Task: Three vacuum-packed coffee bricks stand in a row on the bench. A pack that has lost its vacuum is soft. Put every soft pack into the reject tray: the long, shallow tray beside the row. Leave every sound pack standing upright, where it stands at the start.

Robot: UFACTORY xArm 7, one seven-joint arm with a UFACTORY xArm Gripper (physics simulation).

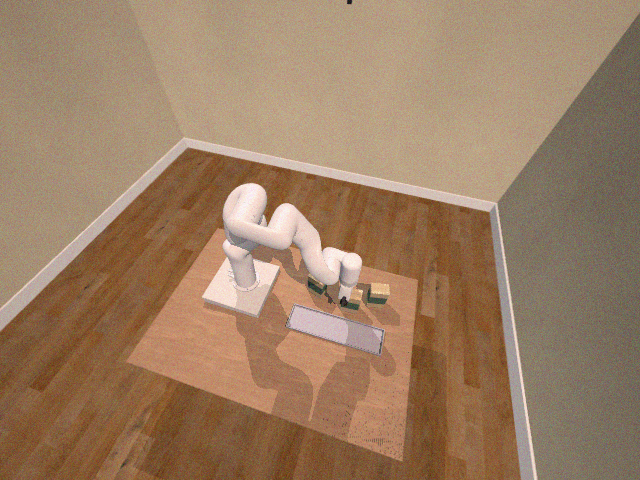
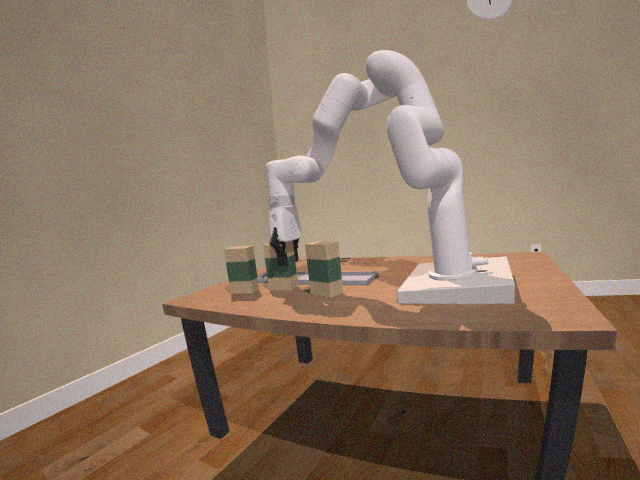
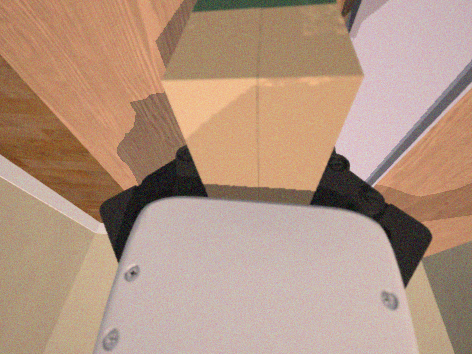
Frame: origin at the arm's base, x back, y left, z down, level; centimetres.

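Where they show: gripper, between the fingertips: (image 1: 344, 298) (image 2: 288, 263); arm's base, origin of its link: (image 1: 246, 279) (image 2: 452, 273).
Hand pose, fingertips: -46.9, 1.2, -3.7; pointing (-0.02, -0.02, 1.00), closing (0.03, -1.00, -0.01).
Note:
Things, the pixels of their top centre, and the offset from my fingertips, as dx, dy, dz. Level surfaces: height alone.
- middle pack, centre of its top: (image 3: 259, 169) (image 2: 278, 243) (image 1: 352, 293) -2.8, +0.1, -6.4
- far end pack, centre of its top: (image 2: 238, 247) (image 1: 380, 288) -13.7, +5.6, -6.3
- reject tray, centre of its top: (image 3: 408, 73) (image 2: 312, 275) (image 1: 335, 327) +1.2, -11.5, +6.3
- wooden bench, height of its surface: dz +7.7
Three tan coffee packs with green bands stand upright in a row on the bench. The middle pack (image 1: 355, 298) (image 2: 279, 282) (image 3: 260, 115) is between the fingers of my gripper (image 1: 344, 301) (image 2: 286, 253) (image 3: 260, 170), which is shut on its upper part; its base appears to be on the bench. The pack nearest the robot base (image 1: 316, 285) (image 2: 324, 268) and the far end pack (image 1: 378, 293) (image 2: 241, 270) stand apart from the gripper. The reject tray (image 1: 320, 325) (image 2: 361, 279) (image 3: 400, 75) lies beside the row and holds no pack. Softness cannot be told by sight.
The robot's white base plate (image 1: 217, 297) (image 2: 454, 295) sits on the wooden bench (image 1: 206, 356) (image 2: 387, 325). The end packs stand close on either side of the gripper, and the tray's low rim runs along the row.

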